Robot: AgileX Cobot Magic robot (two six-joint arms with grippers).
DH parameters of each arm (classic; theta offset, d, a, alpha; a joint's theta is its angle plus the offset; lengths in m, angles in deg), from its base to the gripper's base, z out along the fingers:
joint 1: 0 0.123 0 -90
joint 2: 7.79 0 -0.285 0
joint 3: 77.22 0 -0.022 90
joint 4: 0 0.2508 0 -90
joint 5: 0 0 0.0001 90
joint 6: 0 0.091 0 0
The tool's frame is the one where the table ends.
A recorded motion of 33 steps. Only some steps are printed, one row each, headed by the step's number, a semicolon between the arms.
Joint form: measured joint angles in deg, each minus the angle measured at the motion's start. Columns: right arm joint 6, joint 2, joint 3, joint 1, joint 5, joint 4; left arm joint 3, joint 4, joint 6, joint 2, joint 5, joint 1.
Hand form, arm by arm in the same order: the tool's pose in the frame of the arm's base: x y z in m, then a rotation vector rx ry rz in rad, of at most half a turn. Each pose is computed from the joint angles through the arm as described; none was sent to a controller.
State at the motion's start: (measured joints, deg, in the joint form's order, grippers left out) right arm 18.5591 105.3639 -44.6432 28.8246 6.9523 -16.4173; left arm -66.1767 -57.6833 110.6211 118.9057 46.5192 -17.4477
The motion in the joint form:
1: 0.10 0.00 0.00 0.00 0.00 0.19; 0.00 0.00 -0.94 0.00 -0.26 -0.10
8: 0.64 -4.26 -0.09 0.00 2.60 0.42; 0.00 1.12 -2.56 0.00 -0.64 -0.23
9: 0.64 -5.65 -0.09 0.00 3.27 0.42; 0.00 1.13 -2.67 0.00 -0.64 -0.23
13: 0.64 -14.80 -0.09 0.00 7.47 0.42; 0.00 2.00 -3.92 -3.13 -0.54 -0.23
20: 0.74 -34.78 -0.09 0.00 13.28 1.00; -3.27 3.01 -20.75 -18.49 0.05 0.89
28: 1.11 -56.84 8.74 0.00 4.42 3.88; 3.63 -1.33 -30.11 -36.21 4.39 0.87
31: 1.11 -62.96 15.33 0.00 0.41 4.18; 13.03 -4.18 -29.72 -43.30 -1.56 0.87
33: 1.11 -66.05 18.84 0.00 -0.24 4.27; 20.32 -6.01 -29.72 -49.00 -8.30 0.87
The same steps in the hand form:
1: 0.2762 0.1484 0.1095 -0.5952 2.5986 0.1335; 0.3374 -0.1650 0.1105 1.7432 1.9307 -0.7064
8: 0.2741 0.1461 0.1312 -0.5636 2.5716 0.1341; 0.3370 -0.1647 0.1096 1.7425 1.9540 -0.6990
9: 0.2732 0.1453 0.1382 -0.5586 2.5590 0.1346; 0.3370 -0.1647 0.1096 1.7410 1.9559 -0.6996
13: 0.2640 0.1381 0.1834 -0.5234 2.4738 0.1416; 0.3367 -0.1641 0.1294 1.7320 1.9279 -0.6640
20: 0.2263 0.1150 0.2746 -0.4273 2.2406 0.2040; 0.3331 -0.1553 0.2419 1.4273 1.9196 -0.5807
28: 0.1591 0.0831 0.3193 -0.3278 1.8881 0.3876; 0.2664 -0.1425 0.3135 1.2467 1.8646 -0.7040
31: 0.1385 0.0733 0.3043 -0.3244 1.8297 0.4184; 0.2381 -0.1301 0.3035 1.1356 1.8909 -0.6636
33: 0.1282 0.0680 0.2926 -0.3244 1.8263 0.4225; 0.2183 -0.1177 0.2934 1.0249 1.9134 -0.5900

